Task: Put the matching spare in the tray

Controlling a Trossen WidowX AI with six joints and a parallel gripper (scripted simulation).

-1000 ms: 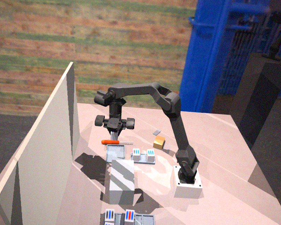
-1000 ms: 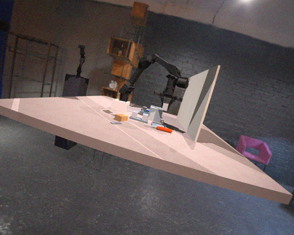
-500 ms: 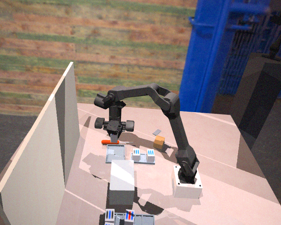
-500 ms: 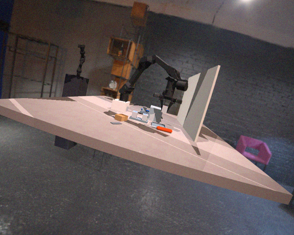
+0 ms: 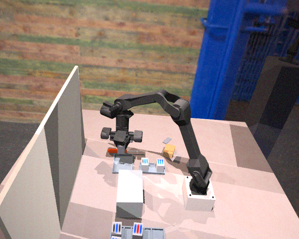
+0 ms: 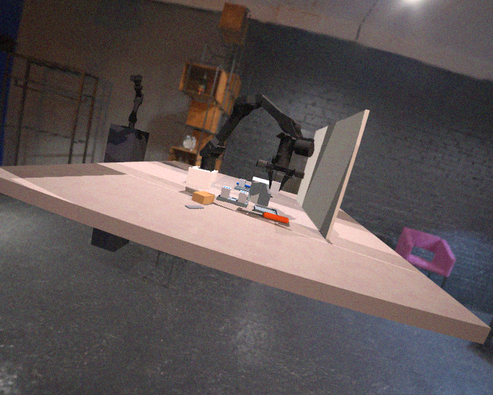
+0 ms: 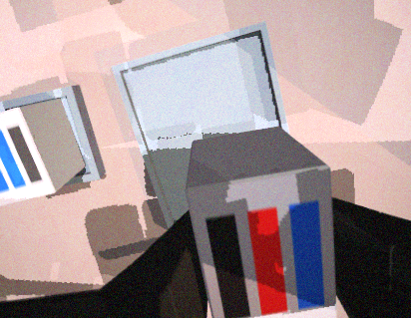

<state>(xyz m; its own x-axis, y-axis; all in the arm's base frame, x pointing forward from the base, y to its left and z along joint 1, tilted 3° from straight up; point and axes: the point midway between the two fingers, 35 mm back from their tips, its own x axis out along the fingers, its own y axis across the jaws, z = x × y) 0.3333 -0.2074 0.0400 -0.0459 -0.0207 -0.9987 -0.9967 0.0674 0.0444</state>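
The tray is 10 cm below my gripper tip and 1 cm behind it. From my gripper tip the other things lie so: tan block 25 cm behind, 9 cm to the right, 8 cm below; then mounted unit 22 cm to the left, 5 cm below, 5 cm behind; then grey wall panel 22 cm to the left, 21 cm ahead, 13 cm above.
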